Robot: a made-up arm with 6 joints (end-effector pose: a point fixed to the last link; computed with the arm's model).
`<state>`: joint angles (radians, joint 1 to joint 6).
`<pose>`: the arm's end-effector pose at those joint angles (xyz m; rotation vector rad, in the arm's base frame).
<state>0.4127 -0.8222 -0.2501 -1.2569 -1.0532 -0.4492</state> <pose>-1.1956 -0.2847 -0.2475 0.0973 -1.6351 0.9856</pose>
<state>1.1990 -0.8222 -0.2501 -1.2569 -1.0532 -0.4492</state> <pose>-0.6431 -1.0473 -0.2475 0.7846 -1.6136 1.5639</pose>
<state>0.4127 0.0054 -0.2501 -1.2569 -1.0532 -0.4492</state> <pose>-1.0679 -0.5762 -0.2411 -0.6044 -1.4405 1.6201</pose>
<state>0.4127 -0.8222 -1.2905 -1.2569 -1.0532 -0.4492</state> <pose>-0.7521 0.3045 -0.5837 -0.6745 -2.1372 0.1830</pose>
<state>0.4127 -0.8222 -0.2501 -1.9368 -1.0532 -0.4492</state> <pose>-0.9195 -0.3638 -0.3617 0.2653 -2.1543 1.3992</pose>
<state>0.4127 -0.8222 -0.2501 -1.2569 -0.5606 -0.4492</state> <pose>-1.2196 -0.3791 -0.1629 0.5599 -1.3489 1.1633</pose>
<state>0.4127 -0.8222 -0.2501 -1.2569 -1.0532 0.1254</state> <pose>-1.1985 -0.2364 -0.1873 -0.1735 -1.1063 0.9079</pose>
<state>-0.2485 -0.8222 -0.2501 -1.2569 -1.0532 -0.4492</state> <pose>-1.1184 0.5095 -0.2475 -0.4204 -1.5124 0.4733</pose>
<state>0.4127 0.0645 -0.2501 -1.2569 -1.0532 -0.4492</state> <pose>-1.0596 -0.5954 -0.2306 -0.6565 -1.4176 1.6615</pose>
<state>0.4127 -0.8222 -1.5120 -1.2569 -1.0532 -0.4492</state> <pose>-0.5883 0.3797 -0.5867 -0.8418 -2.1970 -0.0166</pose>
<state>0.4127 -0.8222 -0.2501 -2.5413 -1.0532 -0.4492</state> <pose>-0.6485 -0.3195 -0.3352 -0.4352 2.5344 -1.7363</pose>
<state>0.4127 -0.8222 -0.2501 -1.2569 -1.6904 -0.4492</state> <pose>-1.0824 -0.1968 -0.3308 -0.5275 -1.9036 0.6795</pose>
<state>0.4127 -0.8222 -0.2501 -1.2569 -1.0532 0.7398</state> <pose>-1.1623 -0.1732 -0.1486 -0.4213 -0.5347 0.7785</pose>
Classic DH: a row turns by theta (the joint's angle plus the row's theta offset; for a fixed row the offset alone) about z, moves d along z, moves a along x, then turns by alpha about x. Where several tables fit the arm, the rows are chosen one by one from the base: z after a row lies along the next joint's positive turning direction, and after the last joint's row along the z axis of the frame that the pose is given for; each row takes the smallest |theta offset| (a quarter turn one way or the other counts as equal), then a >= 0, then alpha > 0; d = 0 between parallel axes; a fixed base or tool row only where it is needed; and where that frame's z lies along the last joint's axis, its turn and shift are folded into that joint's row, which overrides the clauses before.
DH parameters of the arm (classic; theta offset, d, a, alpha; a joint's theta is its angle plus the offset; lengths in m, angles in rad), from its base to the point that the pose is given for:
joint 1: 1.5708 0.118 0.067 -1.5708
joint 2: 1.5708 0.457 0.046 1.5708
joint 3: 1.5708 0.054 0.398 1.5708
joint 4: 1.5708 -0.007 0.088 -1.5708
joint 5: 1.5708 -0.284 0.014 1.5708
joint 6: 1.5708 0.224 0.01 1.5708
tool (fixed): 0 0.136 0 0

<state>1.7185 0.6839 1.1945 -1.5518 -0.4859 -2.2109</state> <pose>-0.0046 -0.8504 0.7331 1.7013 0.2231 1.8799</pose>
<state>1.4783 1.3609 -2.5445 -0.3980 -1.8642 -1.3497</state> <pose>0.2805 0.3128 0.0892 -0.3690 1.5541 1.0964</pose>
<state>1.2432 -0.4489 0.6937 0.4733 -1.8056 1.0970</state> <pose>-0.5245 -0.8576 0.2974 -2.2646 0.3512 0.2454</pose>
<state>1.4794 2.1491 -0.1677 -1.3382 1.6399 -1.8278</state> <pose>-0.4170 -1.0293 0.3504 -0.0993 -0.7711 1.6458</pose>
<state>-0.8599 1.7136 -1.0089 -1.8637 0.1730 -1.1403</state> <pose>-0.8098 0.4409 0.5962 -0.1311 0.7607 1.5526</pose>
